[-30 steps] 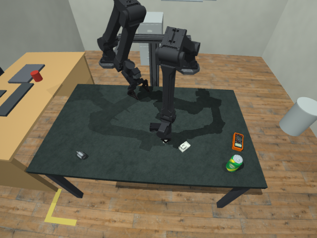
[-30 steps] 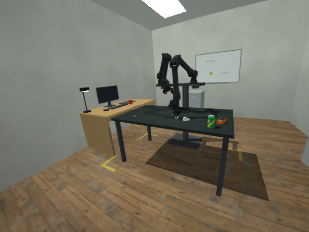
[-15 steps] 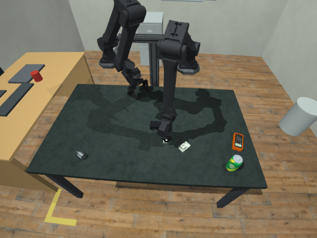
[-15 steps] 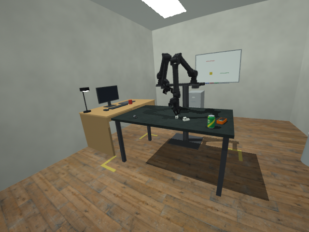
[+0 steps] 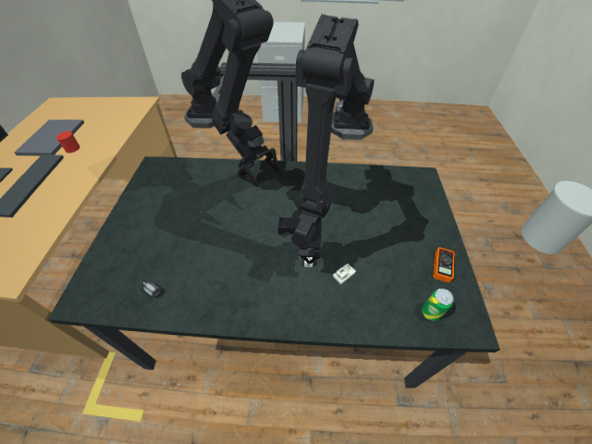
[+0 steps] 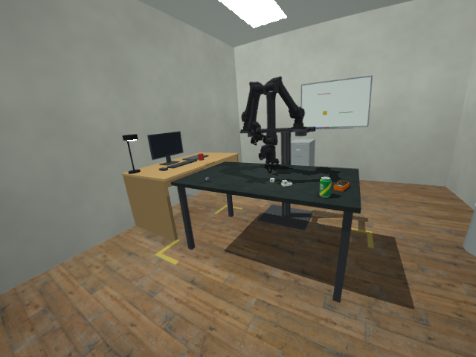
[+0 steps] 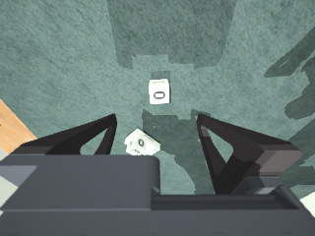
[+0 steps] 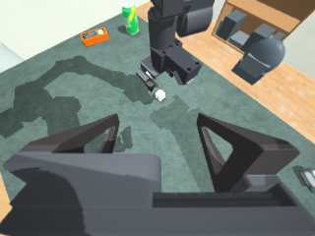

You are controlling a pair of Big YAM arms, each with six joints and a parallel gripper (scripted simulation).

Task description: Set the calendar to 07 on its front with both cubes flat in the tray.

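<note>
Right now the white number cube is 80 mm below my left hand.
</note>
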